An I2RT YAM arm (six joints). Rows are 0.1 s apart.
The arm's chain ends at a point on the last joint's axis. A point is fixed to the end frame.
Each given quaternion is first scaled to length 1.
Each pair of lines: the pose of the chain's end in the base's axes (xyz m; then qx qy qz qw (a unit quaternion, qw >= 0)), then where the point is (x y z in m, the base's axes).
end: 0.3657 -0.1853 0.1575 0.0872 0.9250 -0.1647 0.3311
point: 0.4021 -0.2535 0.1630
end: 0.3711 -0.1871 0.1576 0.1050 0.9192 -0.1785 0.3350
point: 0.4046 -0.2567 0.1647
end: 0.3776 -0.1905 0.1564 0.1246 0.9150 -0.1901 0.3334
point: 0.4079 -0.2615 0.1643
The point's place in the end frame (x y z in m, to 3 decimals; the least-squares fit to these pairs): -0.035 -0.055 0.042
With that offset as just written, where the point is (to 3 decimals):
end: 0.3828 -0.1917 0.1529 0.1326 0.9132 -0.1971 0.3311
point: 0.412 -0.263 0.161
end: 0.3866 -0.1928 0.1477 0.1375 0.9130 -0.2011 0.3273
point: 0.415 -0.265 0.156
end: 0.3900 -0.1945 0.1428 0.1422 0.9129 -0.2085 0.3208
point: 0.417 -0.267 0.152
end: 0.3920 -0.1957 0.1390 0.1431 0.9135 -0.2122 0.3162
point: 0.419 -0.268 0.148
